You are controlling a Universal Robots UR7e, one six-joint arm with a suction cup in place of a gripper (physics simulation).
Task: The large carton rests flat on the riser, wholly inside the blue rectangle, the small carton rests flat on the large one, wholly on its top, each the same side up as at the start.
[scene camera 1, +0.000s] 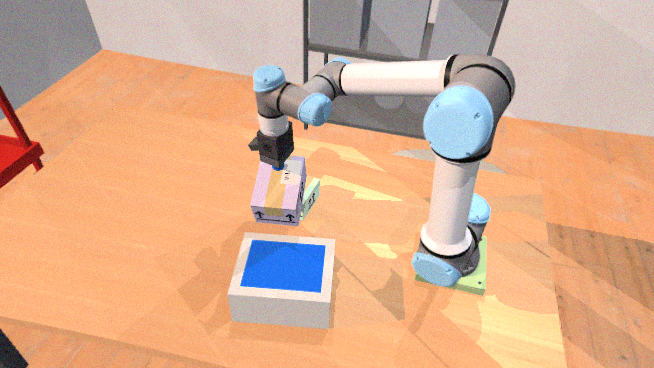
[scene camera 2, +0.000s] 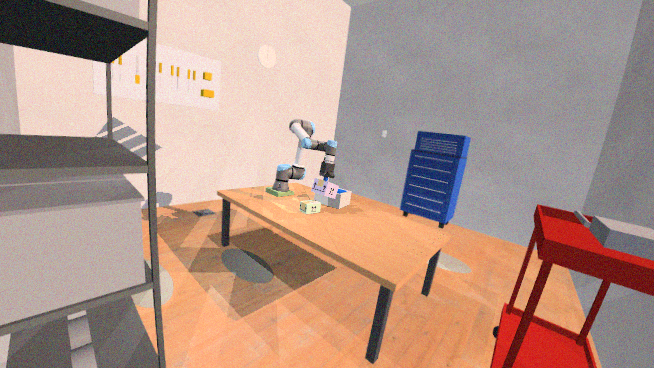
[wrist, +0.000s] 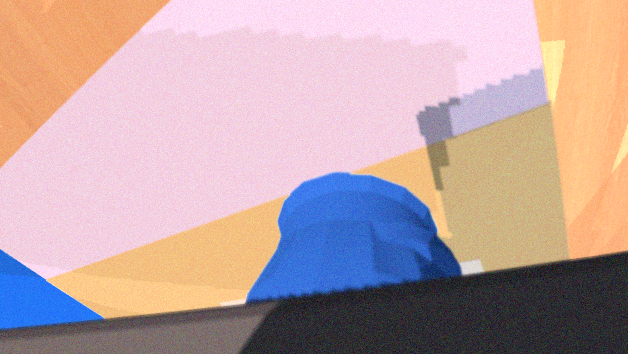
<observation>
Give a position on a large carton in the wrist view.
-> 156,187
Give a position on a riser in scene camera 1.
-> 286,280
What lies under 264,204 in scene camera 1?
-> A large carton.
</observation>
